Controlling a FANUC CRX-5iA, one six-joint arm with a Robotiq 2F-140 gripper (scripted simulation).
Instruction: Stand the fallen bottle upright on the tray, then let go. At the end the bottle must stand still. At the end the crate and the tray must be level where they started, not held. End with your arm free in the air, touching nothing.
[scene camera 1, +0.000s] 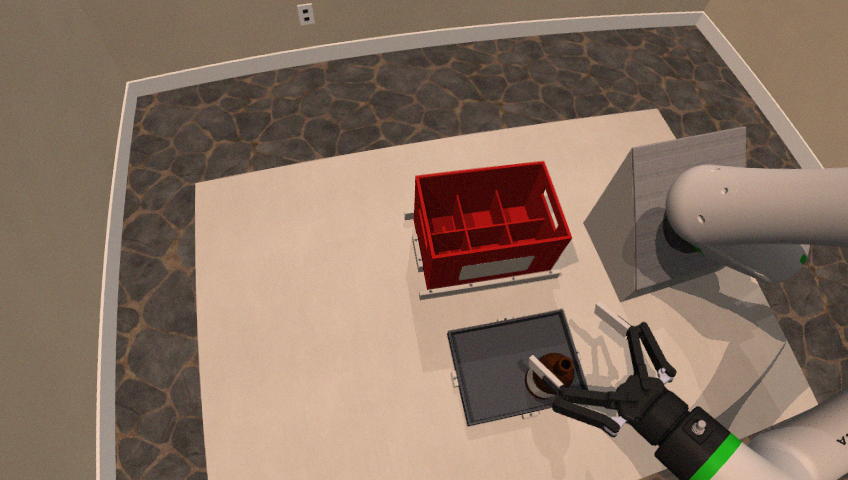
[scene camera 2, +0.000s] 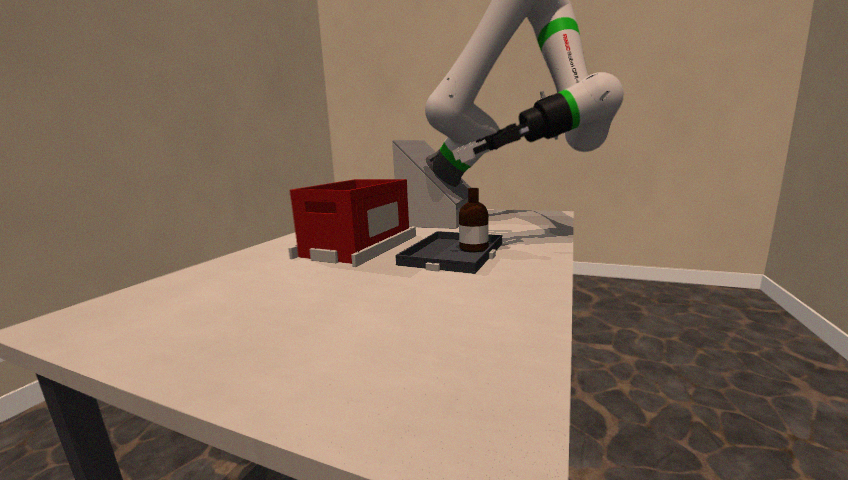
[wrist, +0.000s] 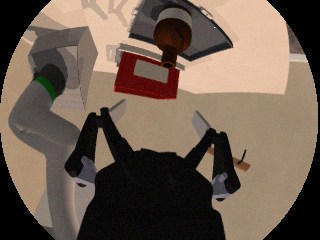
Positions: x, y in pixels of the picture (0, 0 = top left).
Scene:
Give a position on a dark grey tray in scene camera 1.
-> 492, 359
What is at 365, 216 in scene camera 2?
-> A red crate.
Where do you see my gripper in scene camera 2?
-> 456, 156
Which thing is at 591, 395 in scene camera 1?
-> My gripper.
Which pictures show the brown bottle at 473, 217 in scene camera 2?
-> Scene camera 1, scene camera 2 and the wrist view: all of them.

